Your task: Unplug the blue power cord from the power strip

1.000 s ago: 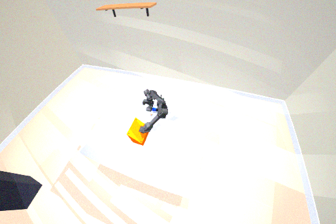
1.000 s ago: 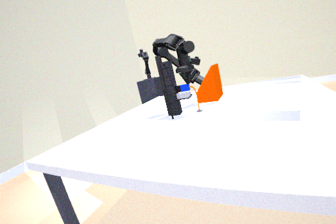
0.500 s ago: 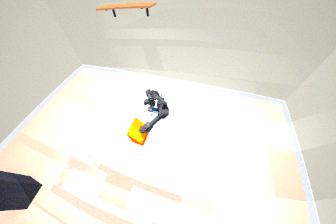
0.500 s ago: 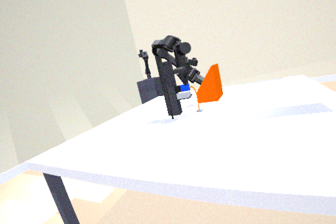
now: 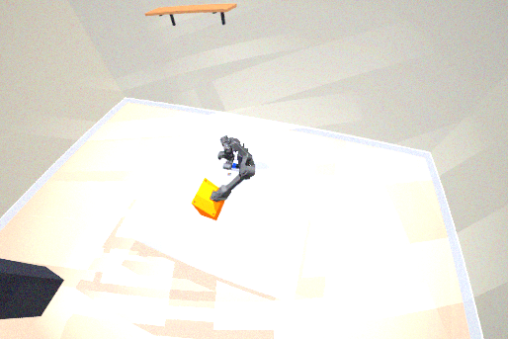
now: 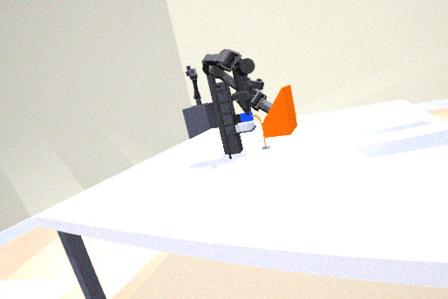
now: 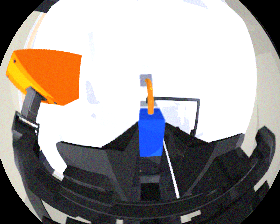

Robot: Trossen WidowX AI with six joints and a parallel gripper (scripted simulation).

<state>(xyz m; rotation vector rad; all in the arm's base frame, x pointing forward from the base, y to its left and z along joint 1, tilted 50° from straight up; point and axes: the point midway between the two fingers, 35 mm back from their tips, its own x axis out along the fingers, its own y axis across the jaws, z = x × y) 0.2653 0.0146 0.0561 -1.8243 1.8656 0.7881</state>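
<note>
Now: gripper tip 10 mm short of the blue plug and 30 mm to the left of it. Round my gripper tip: power strip: 10 mm ahead, 100 mm to the right.
</note>
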